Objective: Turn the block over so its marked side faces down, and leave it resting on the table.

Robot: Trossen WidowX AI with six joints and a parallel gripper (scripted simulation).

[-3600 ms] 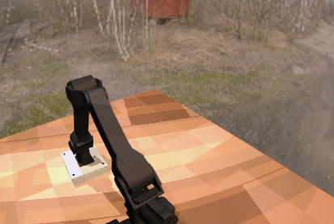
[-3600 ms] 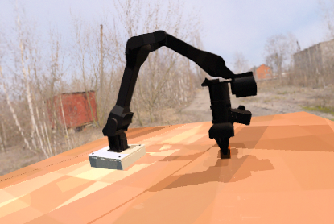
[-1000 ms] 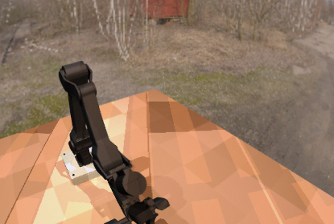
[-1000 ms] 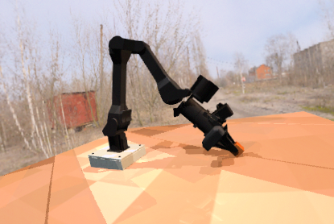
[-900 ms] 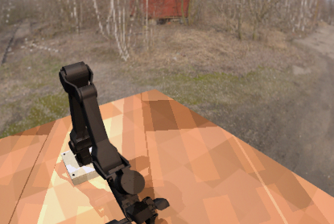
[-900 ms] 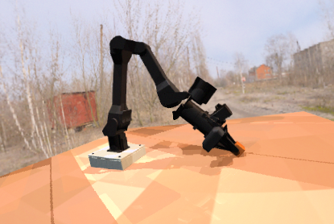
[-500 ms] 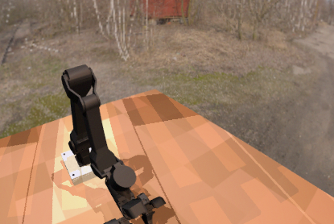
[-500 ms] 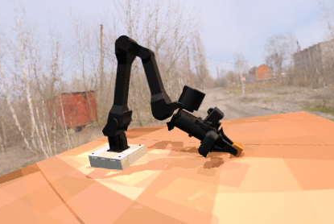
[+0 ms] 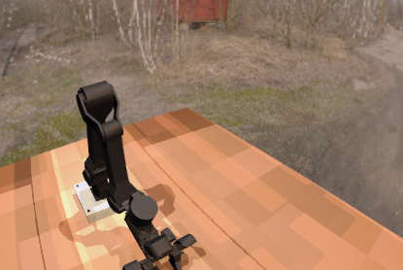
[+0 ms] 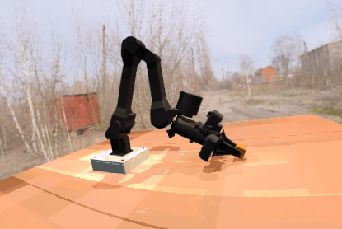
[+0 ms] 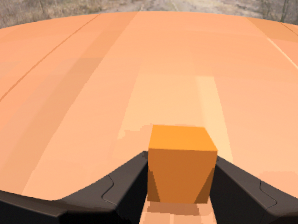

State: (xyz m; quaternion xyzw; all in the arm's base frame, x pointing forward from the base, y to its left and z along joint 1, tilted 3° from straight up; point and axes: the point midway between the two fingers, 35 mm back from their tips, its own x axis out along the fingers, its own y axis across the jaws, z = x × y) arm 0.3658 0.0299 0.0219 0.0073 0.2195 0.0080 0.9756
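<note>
The orange block lies 10 mm below my gripper tip.
</note>
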